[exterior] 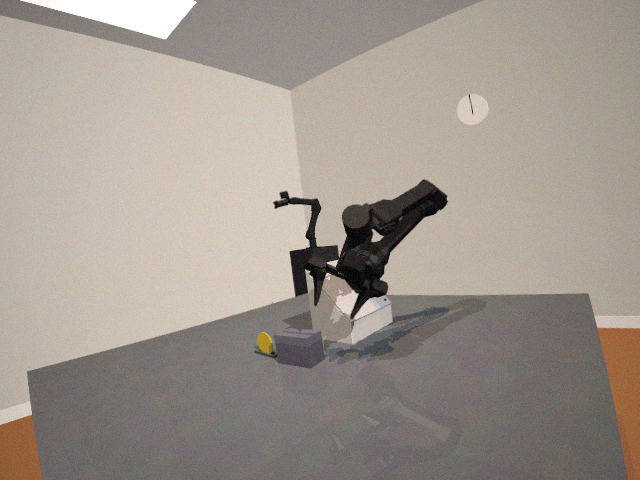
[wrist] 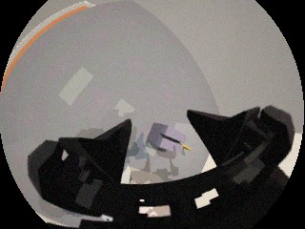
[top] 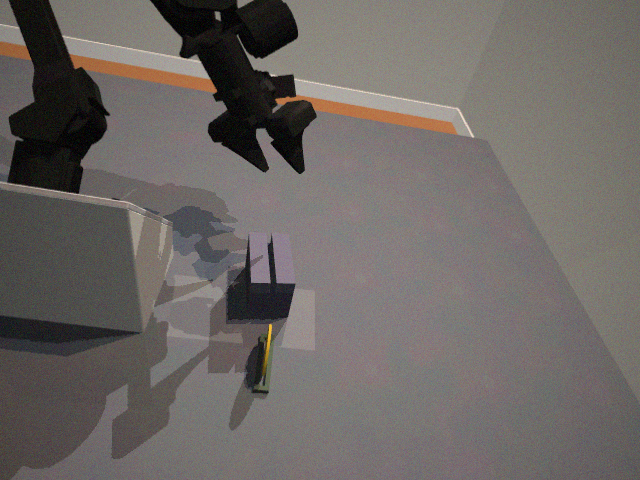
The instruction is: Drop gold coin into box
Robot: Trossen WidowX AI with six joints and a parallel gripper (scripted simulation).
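My gripper tip is 20 mm short of the gold coin, 250 mm to the left of it and 100 mm above it.
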